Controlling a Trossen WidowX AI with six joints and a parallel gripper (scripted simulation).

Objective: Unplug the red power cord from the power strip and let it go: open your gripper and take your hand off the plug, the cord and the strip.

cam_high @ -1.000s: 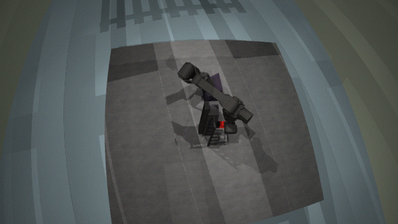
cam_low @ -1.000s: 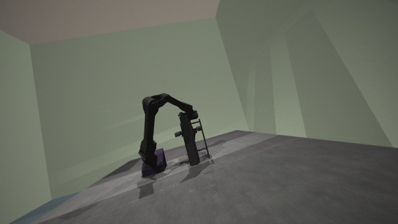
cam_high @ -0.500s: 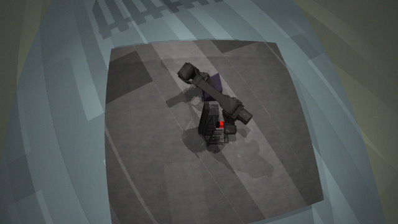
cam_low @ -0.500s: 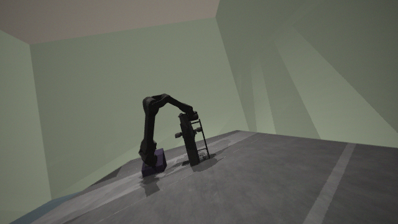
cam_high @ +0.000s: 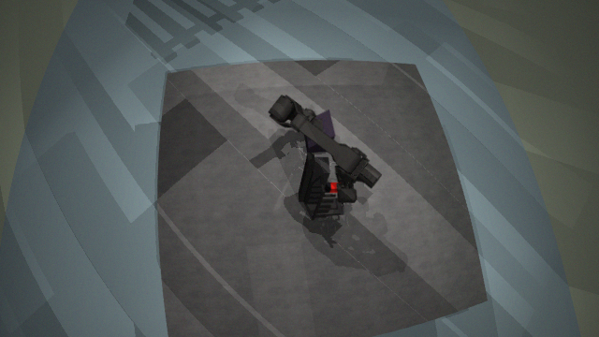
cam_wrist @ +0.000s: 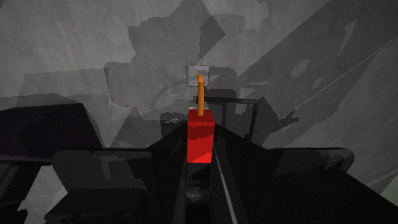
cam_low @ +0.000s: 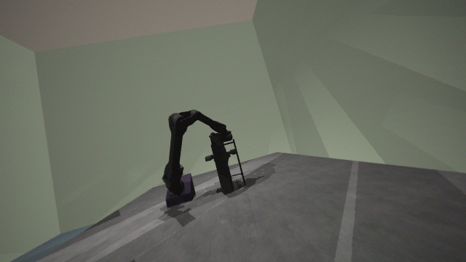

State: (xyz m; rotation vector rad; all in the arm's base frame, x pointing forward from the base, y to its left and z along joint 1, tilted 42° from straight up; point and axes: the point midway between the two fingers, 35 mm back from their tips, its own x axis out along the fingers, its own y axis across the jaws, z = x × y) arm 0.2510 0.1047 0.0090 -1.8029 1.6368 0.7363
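Right now the red plug is 3 cm to the right of my gripper tip.
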